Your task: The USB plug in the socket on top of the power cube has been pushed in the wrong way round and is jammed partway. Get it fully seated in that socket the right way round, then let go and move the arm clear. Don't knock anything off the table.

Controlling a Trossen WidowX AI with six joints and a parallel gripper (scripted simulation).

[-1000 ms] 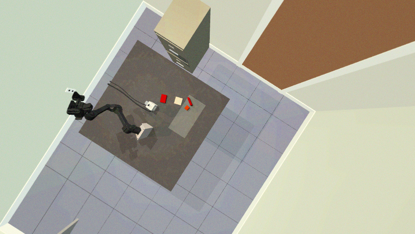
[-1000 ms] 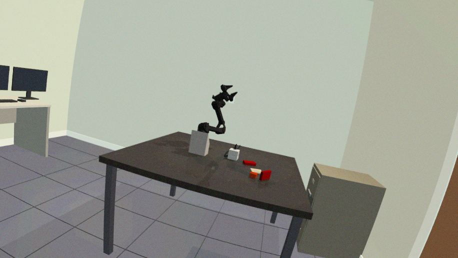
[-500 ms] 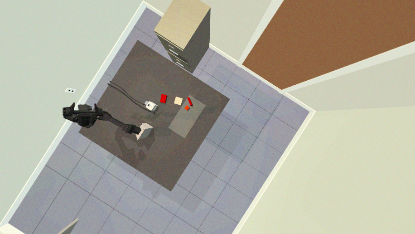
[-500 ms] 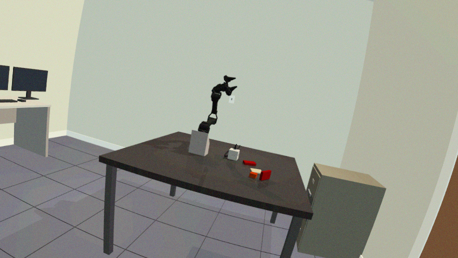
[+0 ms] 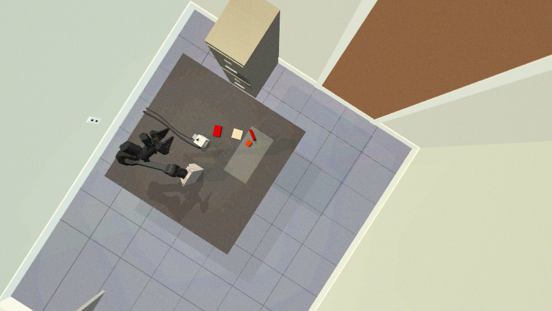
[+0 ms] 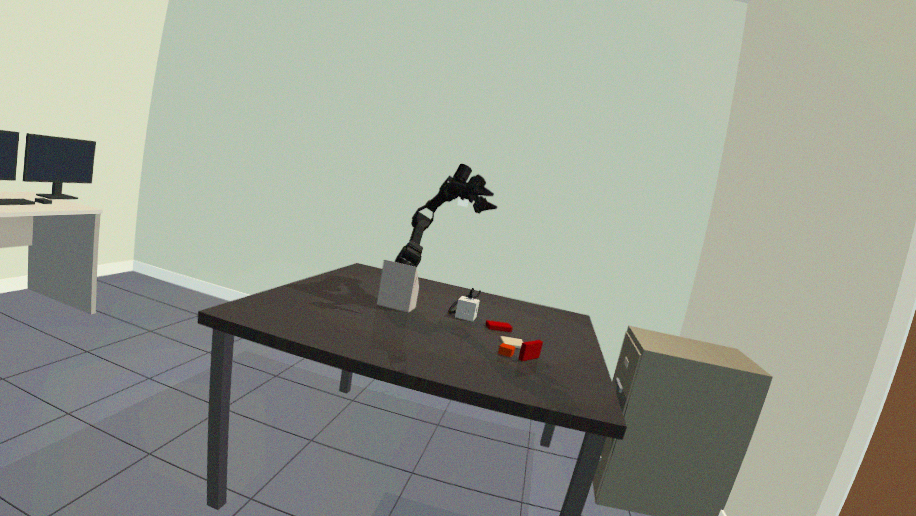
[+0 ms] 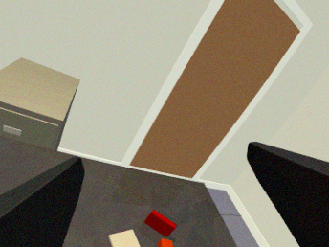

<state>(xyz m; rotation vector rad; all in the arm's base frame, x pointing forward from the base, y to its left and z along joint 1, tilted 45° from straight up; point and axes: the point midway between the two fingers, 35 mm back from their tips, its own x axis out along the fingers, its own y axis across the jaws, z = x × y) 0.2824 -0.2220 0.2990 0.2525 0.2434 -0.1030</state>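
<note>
My gripper tip is now 30 mm past the dark USB plug, 40 mm to the right of it and 400 mm above it. Also, from my gripper tip: small orange block 180 mm ahead, 320 mm to the right, 470 mm below; grey framed socket 30 mm behind, 40 mm to the left, 420 mm below; cream block 190 mm ahead, 190 mm to the right, 480 mm below.
</note>
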